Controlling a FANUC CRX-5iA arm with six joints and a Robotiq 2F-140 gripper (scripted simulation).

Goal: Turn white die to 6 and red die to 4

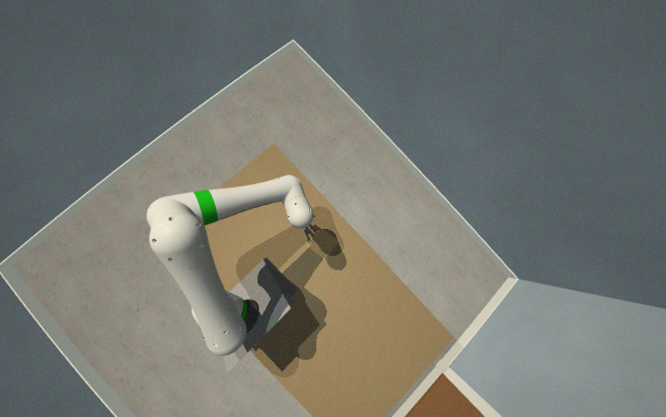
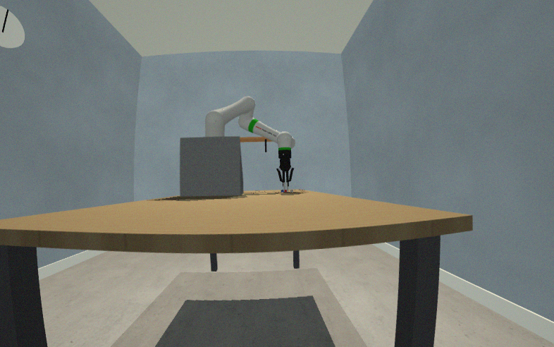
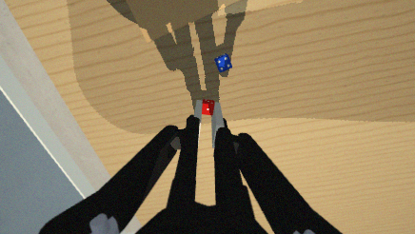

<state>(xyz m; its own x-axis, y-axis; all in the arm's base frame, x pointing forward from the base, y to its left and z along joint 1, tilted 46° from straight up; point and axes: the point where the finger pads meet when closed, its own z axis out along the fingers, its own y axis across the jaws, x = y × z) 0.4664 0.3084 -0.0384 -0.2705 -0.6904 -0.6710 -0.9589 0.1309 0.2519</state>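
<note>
My gripper is now 3 cm past the blue die, 6 cm to the left of it and 3 cm above it. Round my hand: white die (3 cm ahead, 18 cm to the right, 2 cm below); red die (1 cm to the right, 3 cm below); tan mat (18 cm to the right, 3 cm below).
</note>
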